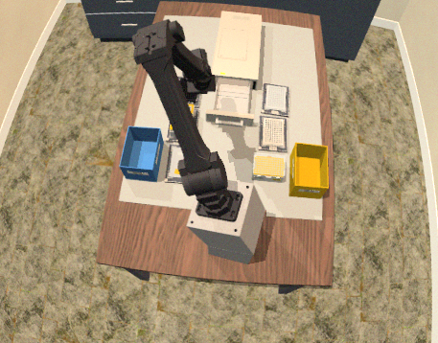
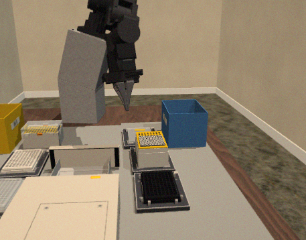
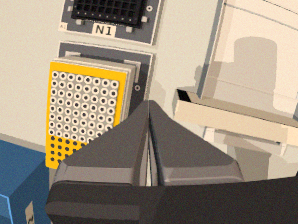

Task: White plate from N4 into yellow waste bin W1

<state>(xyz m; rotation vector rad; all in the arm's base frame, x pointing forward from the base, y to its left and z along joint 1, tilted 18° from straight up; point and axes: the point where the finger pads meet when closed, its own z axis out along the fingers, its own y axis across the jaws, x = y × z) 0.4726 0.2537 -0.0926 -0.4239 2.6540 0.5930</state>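
The white plate is 310 mm to the right of my hand and 170 mm below it. Round my hand: black plate 170 mm below, 100 mm ahead, 90 mm to the left; then drawer 150 mm below, 120 mm ahead, 100 mm to the right; then yellow-topped tip box 130 mm below, 80 mm behind, 50 mm to the left.
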